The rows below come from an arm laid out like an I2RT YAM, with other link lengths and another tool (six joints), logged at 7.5 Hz.
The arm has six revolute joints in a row. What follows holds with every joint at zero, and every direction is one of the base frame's. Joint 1 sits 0.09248 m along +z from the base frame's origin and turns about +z. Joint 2 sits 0.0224 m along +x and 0.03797 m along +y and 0.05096 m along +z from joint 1 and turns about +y. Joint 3 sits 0.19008 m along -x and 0.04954 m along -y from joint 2 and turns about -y. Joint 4 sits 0.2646 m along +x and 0.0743 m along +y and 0.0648 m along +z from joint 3 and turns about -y. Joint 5 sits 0.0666 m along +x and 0.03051 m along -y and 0.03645 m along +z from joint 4 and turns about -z. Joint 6 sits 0.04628 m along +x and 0.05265 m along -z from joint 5 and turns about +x. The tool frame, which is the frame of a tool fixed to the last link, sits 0.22 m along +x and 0.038 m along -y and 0.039 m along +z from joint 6; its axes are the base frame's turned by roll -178.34, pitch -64.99 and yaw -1.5 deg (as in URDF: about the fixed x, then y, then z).
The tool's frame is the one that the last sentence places.
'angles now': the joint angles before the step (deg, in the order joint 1, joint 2, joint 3, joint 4, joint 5, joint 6). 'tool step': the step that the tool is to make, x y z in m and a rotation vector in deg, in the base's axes. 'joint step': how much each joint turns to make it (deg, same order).
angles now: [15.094 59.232 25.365 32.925 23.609 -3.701]
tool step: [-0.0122 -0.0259 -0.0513 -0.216 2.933 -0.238]
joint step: [-5.193 -2.588 -9.547 3.963 -4.967 0.228]
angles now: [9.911 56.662 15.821 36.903 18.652 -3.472]
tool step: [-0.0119 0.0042 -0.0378 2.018 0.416 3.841]
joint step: [-2.651 0.230 -7.973 7.660 -6.626 1.633]
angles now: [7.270 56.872 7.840 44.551 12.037 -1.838]
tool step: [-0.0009 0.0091 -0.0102 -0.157 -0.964 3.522]
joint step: [-1.939 4.583 -1.814 7.443 -5.430 -0.646]
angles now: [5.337 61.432 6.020 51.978 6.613 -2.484]
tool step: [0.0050 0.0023 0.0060 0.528 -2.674 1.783]
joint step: [-1.733 7.356 1.604 8.444 -3.525 0.190]
